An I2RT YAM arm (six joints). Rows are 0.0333 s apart.
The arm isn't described. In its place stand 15 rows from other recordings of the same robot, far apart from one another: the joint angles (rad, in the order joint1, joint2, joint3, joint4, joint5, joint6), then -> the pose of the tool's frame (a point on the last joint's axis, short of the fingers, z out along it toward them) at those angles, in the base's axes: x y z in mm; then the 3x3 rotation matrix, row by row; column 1 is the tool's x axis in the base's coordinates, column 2 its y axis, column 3 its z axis.
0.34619 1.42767 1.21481 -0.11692 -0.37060 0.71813 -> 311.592 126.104 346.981; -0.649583 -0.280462 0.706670; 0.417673 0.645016 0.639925; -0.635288 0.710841 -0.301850
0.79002 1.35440 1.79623 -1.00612 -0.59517 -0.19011 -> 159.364 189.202 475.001; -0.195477 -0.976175 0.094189; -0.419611 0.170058 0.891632; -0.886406 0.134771 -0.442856
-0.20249 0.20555 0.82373 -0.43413 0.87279 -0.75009 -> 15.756 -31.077 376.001; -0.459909 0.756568 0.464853; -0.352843 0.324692 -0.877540; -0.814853 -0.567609 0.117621
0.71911 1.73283 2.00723 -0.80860 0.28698 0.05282 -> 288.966 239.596 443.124; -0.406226 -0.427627 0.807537; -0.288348 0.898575 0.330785; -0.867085 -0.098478 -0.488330
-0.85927 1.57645 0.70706 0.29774 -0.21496 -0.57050 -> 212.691 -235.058 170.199; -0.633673 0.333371 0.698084; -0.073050 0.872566 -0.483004; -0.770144 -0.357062 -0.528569
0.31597 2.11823 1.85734 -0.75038 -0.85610 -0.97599 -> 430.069 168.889 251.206; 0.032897 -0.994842 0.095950; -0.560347 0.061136 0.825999; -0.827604 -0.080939 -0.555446
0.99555 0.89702 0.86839 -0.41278 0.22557 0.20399 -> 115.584 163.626 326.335; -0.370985 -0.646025 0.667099; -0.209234 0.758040 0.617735; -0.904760 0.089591 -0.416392
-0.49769 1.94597 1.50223 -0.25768 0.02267 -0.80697 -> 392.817 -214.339 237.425; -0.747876 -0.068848 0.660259; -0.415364 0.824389 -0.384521; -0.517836 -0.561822 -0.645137
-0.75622 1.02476 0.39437 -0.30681 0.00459 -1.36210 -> 131.604 -124.364 154.837; -0.794675 -0.430949 0.427522; -0.595248 0.691319 -0.409583; -0.119044 -0.579967 -0.805895
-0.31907 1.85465 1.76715 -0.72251 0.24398 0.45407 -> 394.282 -139.311 326.679; -0.415164 0.717335 0.559526; 0.585414 0.681432 -0.439251; -0.696369 0.145193 -0.702844
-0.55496 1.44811 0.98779 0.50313 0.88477 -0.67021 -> 266.219 -197.453 324.566; -0.586943 0.799091 0.130198; -0.099083 0.088707 -0.991117; -0.803543 -0.594630 0.027110
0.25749 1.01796 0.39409 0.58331 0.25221 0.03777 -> 218.543 48.364 239.351; -0.039391 -0.003994 0.999216; 0.027440 0.999611 0.005077; -0.998847 0.027618 -0.039266
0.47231 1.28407 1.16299 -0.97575 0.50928 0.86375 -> 224.962 95.437 303.194; -0.666037 0.473115 0.576678; 0.405146 0.878584 -0.252878; -0.626300 0.065213 -0.776850
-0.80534 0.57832 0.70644 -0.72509 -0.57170 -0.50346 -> 97.184 -73.339 290.192; -0.484140 0.071675 0.872050; -0.081751 0.988575 -0.126638; -0.871163 -0.132602 -0.472749
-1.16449 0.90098 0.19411 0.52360 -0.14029 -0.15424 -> 79.183 -171.445 187.058; -0.202559 0.834006 0.513229; 0.085898 0.537205 -0.839066; -0.975495 -0.125875 -0.180455
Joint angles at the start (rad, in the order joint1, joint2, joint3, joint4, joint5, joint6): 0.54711, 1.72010, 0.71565, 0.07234, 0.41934, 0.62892
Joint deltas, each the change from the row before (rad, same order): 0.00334, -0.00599, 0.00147, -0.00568, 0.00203, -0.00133; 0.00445, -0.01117, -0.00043, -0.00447, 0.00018, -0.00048; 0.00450, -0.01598, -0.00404, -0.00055, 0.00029, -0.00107; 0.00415, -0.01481, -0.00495, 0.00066, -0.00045, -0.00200; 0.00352, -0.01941, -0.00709, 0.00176, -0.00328, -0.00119; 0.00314, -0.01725, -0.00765, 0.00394, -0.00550, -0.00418; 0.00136, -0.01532, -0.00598, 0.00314, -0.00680, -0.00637; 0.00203, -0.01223, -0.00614, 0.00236, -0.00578, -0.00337; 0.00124, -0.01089, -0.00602, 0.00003, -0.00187, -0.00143; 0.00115, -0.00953, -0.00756, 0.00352, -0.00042, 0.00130; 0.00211, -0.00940, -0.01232, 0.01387, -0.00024, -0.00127
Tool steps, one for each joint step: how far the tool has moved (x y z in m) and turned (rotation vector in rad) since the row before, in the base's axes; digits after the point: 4 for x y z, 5 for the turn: -0.0006, 0.0008, 0.0017, -0.00136, -0.00228, 0.00310; -0.0011, 0.0009, 0.0028, 0.00284, -0.00538, 0.00469; -0.0017, 0.0006, 0.0035, 0.00509, -0.00973, 0.00510; -0.0018, 0.0004, 0.0030, 0.00451, -0.00862, 0.00586; -0.0022, 0.0000, 0.0037, 0.00887, -0.01047, 0.00642; -0.0021, 0.0000, 0.0030, 0.00791, -0.00901, 0.00959; -0.0015, -0.0002, 0.0028, 0.00656, -0.00760, 0.01021; -0.0017, -0.0001, 0.0019, 0.00583, -0.00472, 0.00816; -0.0016, -0.0005, 0.0014, 0.00281, -0.00336, 0.00346; -0.0017, -0.0007, 0.0008, 0.00419, -0.00443, 0.00053; -0.0021, -0.0006, 0.0002, 0.00520, -0.00909, 0.00314
